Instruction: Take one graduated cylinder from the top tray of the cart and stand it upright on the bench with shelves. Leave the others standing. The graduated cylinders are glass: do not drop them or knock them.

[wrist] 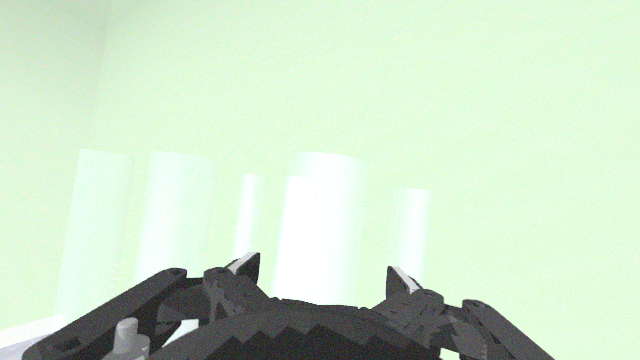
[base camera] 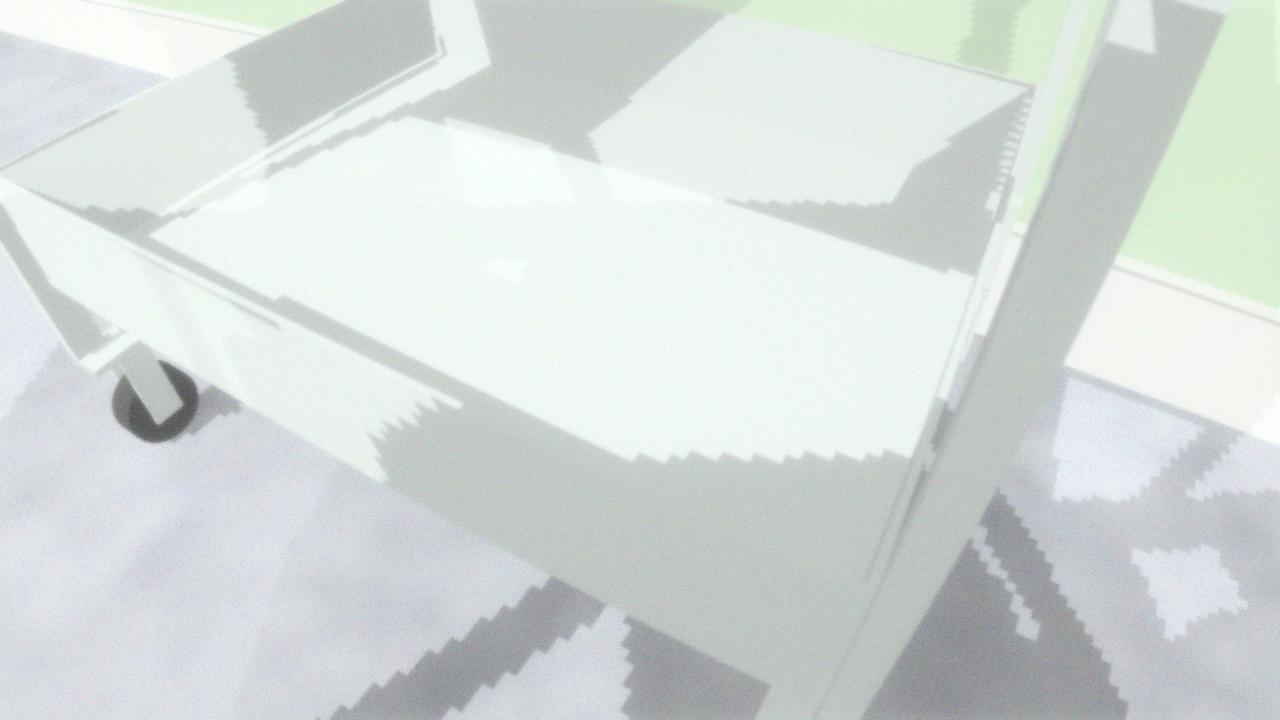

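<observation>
Several pale, see-through glass cylinders stand upright in a row in the wrist view: two wide ones at the left, a thin one beside the left fingertip, a wide bright one at the middle with a narrower bright one overlapping it, and a thin one by the right fingertip. My gripper is open. The middle pair shows between its fingertips; how far off they are, I cannot tell. Their bases are hidden. The cart fills the base camera view; its top tray and the bench do not show there.
The cart's lower tray has raised walls, and a black caster wheel stands at the left. A slanting post rises at the right. A pale green wall is behind. A small grey stepped object shows behind the gripper's left linkage.
</observation>
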